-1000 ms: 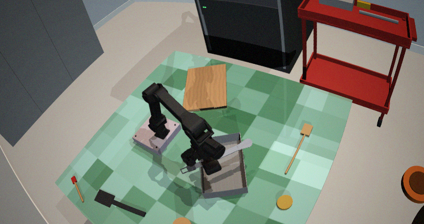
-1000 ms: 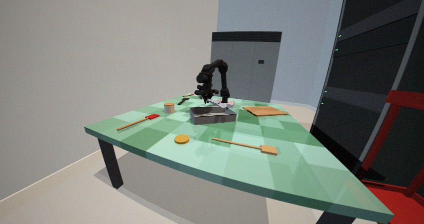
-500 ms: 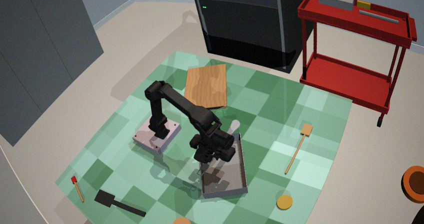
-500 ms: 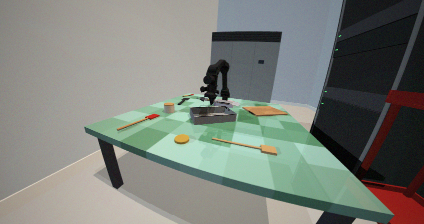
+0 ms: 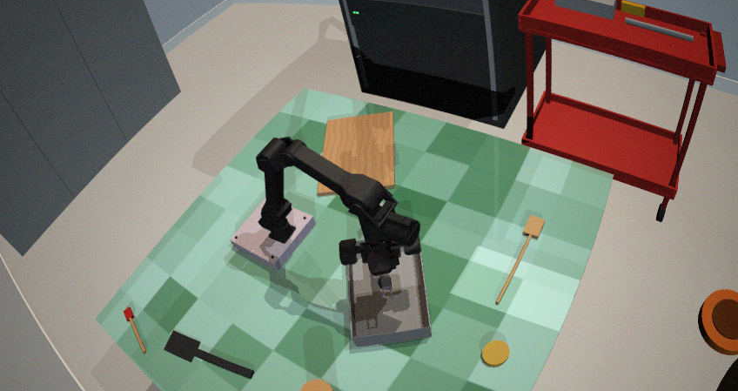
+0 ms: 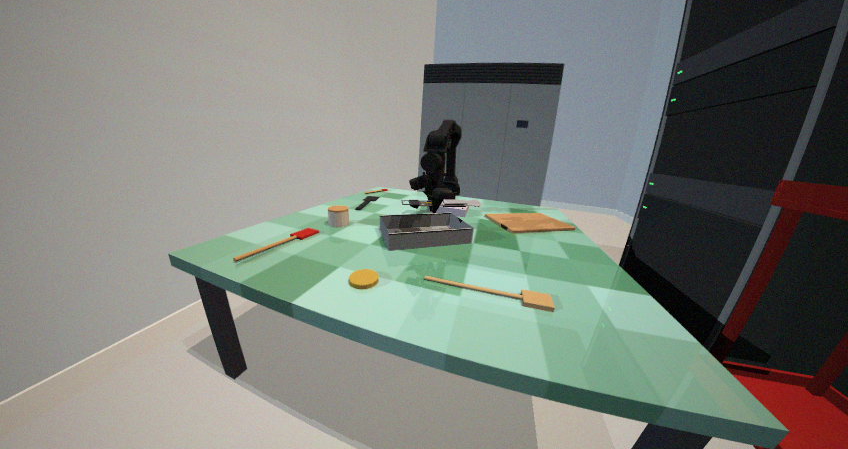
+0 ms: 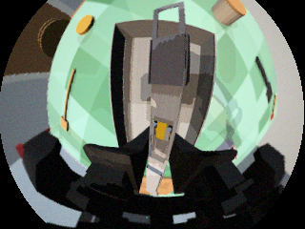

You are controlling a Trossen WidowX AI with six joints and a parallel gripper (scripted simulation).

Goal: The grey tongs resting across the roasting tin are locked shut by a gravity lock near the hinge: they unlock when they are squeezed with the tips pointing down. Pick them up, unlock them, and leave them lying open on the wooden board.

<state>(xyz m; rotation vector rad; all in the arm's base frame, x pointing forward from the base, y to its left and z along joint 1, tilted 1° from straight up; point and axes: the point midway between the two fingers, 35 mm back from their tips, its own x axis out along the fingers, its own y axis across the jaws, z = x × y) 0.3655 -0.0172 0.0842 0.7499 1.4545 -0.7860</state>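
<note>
The yellow lock piece is 4 cm above my gripper tip, 2 cm to the right of it and 1 cm ahead of it. Round my gripper tip: black spatula (45 cm to the right, 37 cm behind, 9 cm below); wooden board (42 cm to the left, 35 cm behind, 9 cm below); roasting tin (7 cm below, 2 cm to the right, 1 cm ahead).
</note>
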